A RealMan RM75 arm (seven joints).
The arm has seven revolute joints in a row. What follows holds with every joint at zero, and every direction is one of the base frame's. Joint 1 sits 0.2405 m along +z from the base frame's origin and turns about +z. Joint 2 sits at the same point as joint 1 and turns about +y. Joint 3 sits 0.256 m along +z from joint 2 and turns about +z. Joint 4 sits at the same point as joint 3 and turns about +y. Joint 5 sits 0.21 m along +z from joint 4 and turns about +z. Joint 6 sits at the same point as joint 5 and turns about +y. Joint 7 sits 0.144 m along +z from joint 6 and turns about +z. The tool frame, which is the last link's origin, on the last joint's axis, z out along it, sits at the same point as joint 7; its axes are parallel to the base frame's.
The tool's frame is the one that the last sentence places.
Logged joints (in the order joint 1, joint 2, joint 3, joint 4, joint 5, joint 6, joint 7), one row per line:
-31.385 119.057 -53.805 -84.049 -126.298 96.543 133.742
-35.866 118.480 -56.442 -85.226 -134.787 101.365 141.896
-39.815 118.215 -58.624 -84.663 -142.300 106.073 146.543
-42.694 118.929 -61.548 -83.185 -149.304 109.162 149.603
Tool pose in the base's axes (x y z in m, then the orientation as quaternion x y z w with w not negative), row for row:
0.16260 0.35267 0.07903 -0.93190 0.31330 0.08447 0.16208
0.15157 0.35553 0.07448 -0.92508 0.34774 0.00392 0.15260
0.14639 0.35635 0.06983 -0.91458 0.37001 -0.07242 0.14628
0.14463 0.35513 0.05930 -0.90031 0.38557 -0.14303 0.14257
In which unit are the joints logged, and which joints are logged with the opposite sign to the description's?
The joints are logged in degrees. Opposite sign: joint 1, joint 6.
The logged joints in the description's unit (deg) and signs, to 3 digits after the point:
31.385 119.057 -53.805 -84.049 -126.298 -96.543 133.742
35.866 118.480 -56.442 -85.226 -134.787 -101.365 141.896
39.815 118.215 -58.624 -84.663 -142.300 -106.073 146.543
42.694 118.929 -61.548 -83.185 -149.304 -109.162 149.603

